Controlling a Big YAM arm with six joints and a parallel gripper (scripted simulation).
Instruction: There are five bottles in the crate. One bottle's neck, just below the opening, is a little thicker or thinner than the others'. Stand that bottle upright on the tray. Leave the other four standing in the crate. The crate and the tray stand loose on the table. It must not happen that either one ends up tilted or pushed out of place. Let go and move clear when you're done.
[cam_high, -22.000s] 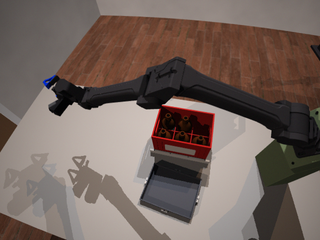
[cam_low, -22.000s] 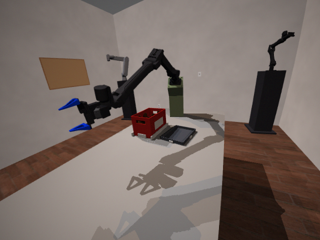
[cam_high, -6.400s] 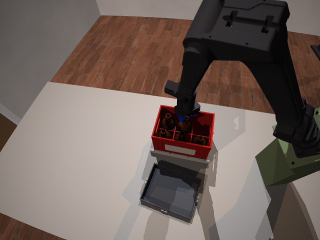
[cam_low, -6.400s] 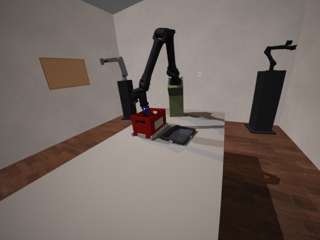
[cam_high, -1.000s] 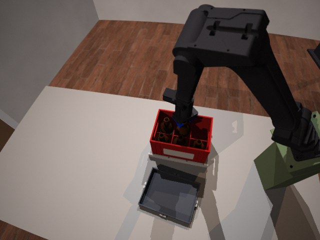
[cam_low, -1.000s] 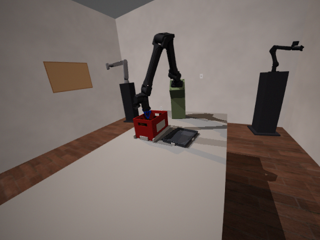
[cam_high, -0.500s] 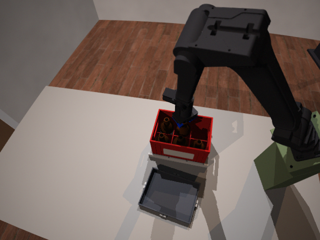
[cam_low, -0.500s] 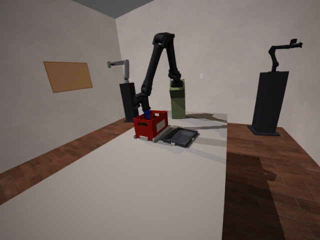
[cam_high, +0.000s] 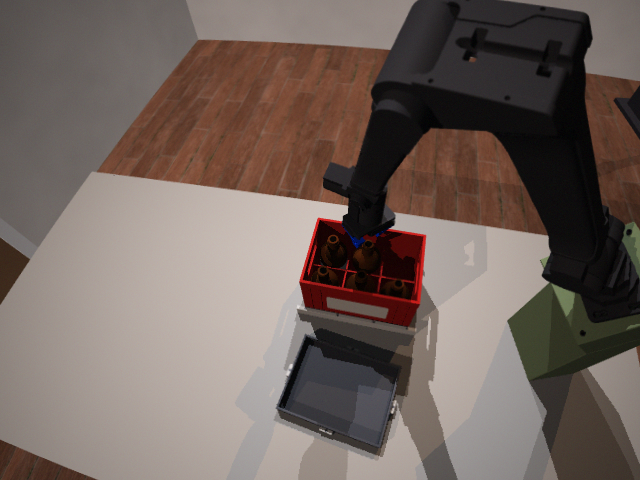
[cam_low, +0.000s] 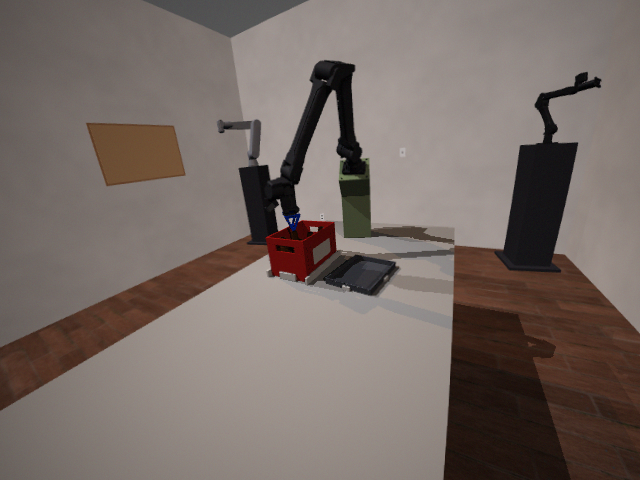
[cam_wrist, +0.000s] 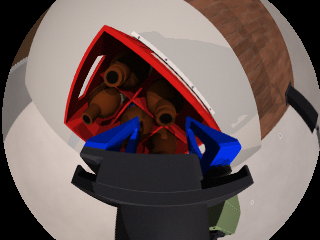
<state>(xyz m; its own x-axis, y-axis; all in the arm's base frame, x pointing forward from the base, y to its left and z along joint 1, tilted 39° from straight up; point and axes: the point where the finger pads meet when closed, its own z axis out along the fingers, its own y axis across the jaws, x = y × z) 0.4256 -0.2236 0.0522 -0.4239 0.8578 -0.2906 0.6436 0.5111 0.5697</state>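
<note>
Now: the crate 50 mm to the left of my hand and 100 mm below it. The rest, counted from my hand: dark grey tray: 60 mm ahead, 320 mm to the left, 170 mm below; then brown bottle: 100 mm ahead, 80 mm to the left, 100 mm below.
</note>
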